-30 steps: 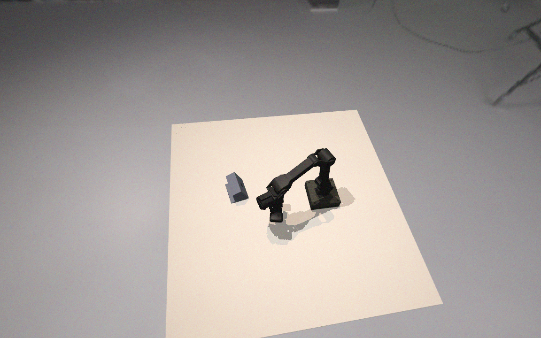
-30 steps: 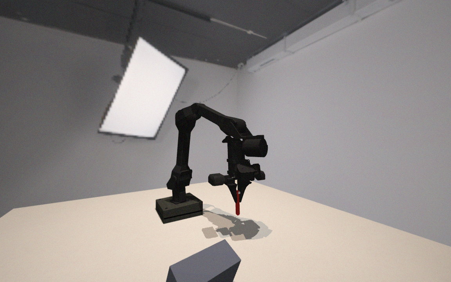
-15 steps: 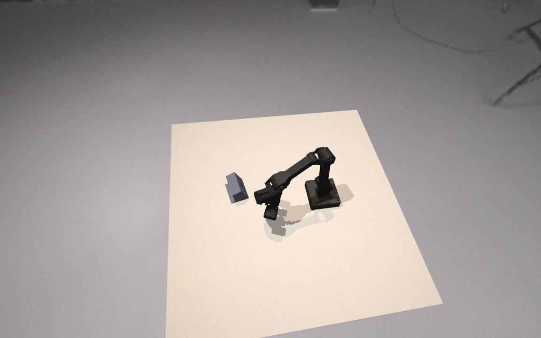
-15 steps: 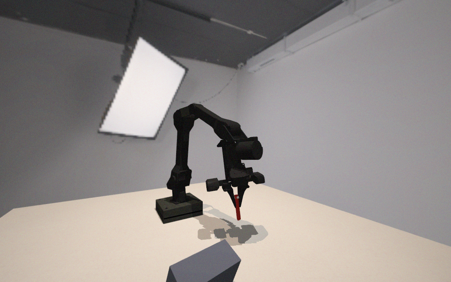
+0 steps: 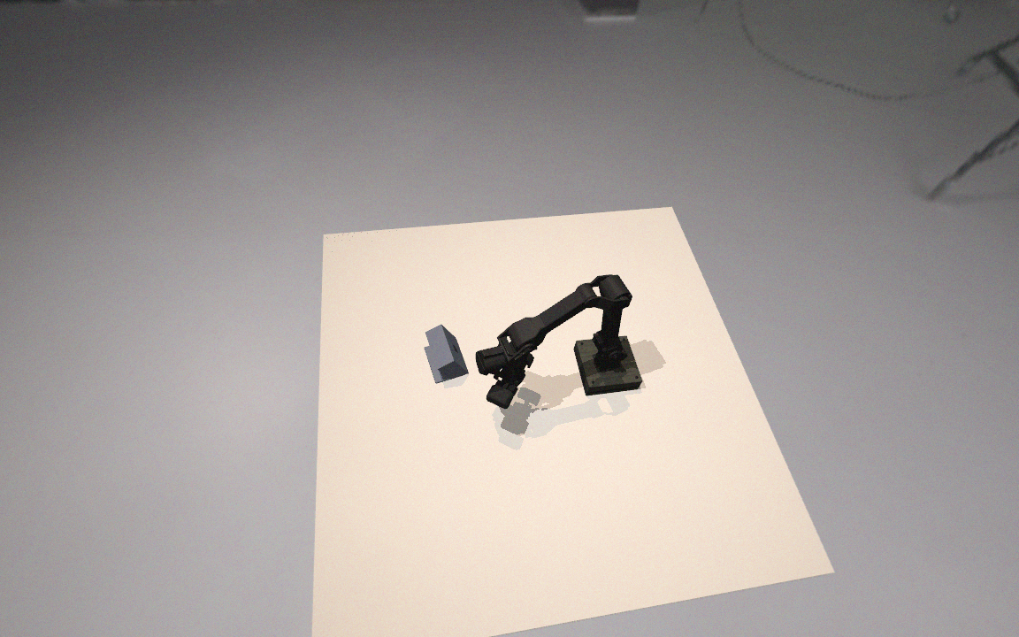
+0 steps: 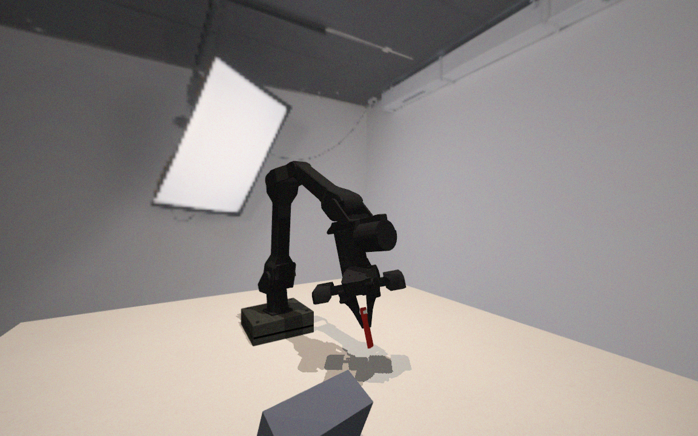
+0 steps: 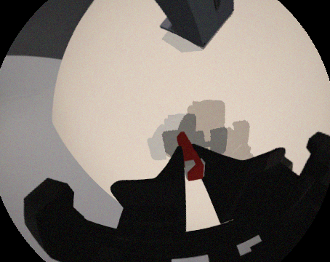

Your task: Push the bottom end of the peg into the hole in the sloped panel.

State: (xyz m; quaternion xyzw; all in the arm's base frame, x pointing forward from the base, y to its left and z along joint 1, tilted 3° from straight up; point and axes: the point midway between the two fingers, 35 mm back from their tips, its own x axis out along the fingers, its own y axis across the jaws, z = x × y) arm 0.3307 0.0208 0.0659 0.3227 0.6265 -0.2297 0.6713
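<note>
My gripper tip is now 21 cm to the left of the grey sloped panel, 11 cm short of it and 5 cm above it. The rest, counted from my gripper tip: thin red peg (2 cm above).
</note>
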